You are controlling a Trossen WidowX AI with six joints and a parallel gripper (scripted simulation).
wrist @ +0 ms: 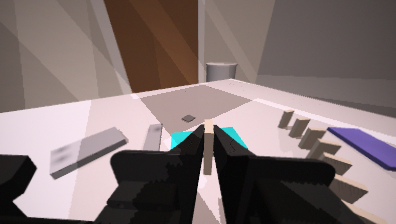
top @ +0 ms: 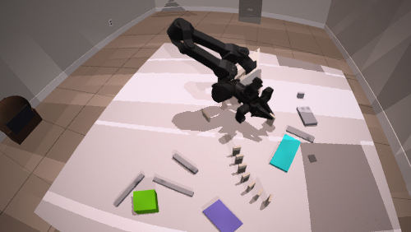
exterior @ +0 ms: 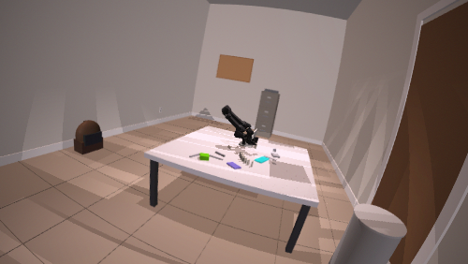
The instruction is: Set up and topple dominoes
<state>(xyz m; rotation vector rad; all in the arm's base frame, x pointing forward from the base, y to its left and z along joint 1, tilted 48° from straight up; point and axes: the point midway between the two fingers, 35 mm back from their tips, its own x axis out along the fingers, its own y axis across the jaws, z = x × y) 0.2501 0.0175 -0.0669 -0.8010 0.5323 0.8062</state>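
Now: gripper tip 11 cm above the cyan block, 8 cm to the right of it and 6 cm short of it. Also, from my gripper tip: purple block 33 cm ahead, 12 cm to the right, 11 cm below; small grey piece 19 cm to the left, 11 cm below, 8 cm ahead; green cube 36 cm to the right, 34 cm ahead, 9 cm below.
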